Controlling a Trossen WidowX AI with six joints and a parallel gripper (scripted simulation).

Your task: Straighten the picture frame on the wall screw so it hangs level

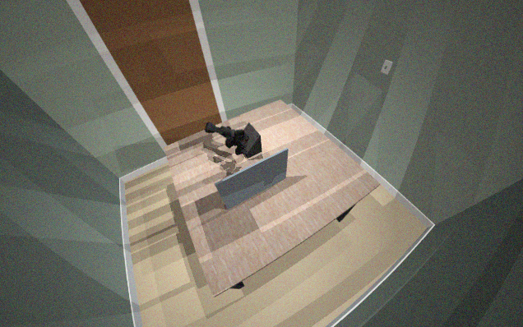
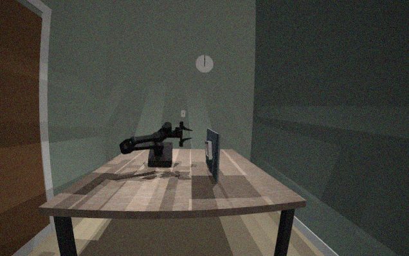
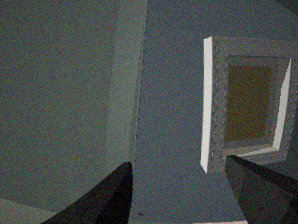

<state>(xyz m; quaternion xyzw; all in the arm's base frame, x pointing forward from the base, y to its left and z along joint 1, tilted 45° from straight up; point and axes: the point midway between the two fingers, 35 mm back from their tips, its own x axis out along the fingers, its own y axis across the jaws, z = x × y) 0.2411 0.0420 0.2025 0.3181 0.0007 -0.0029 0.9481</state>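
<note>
Right now the picture frame is 130 mm ahead of my gripper tip, 20 mm to the right of it and 110 mm below it. The rest, counted from my gripper tip: blue-grey wall panel: 140 mm ahead, 20 mm to the right, 120 mm below.
</note>
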